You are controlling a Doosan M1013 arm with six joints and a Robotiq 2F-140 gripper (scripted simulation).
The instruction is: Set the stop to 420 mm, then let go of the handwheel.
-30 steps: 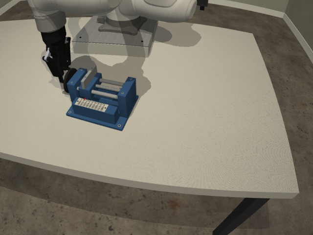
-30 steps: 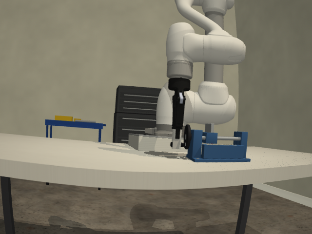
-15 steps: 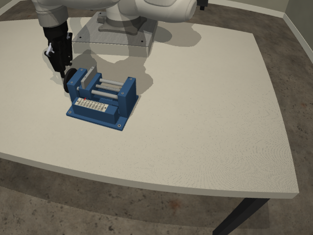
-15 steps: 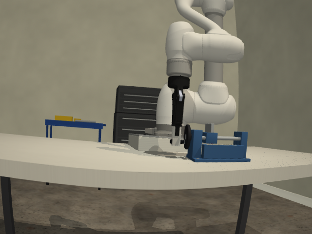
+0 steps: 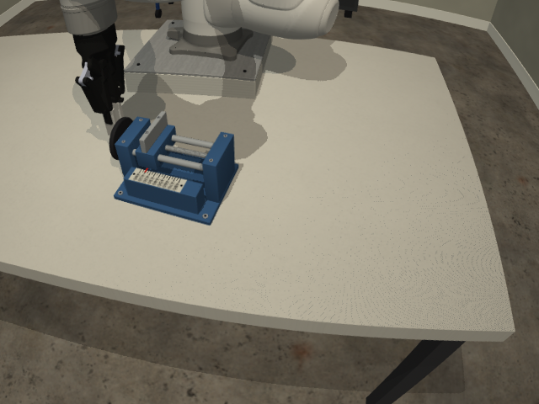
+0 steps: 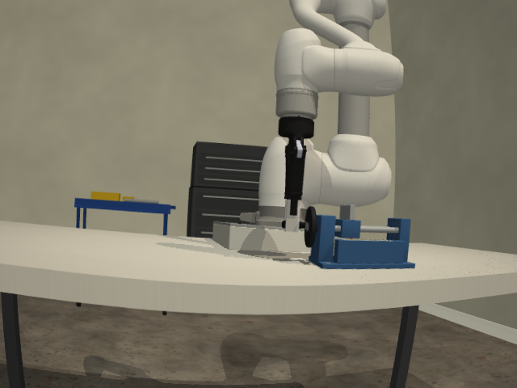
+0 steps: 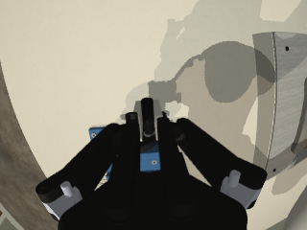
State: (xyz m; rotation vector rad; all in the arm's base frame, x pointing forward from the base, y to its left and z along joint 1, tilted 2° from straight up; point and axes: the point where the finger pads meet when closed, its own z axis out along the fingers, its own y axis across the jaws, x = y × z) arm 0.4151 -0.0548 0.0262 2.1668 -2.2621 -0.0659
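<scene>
The black handwheel lies 2 cm to the left of my hand, 2 cm below it and 1 cm ahead of it. Also, from my hand: stop block 11 cm to the left, 5 cm ahead, 1 cm below.
</scene>
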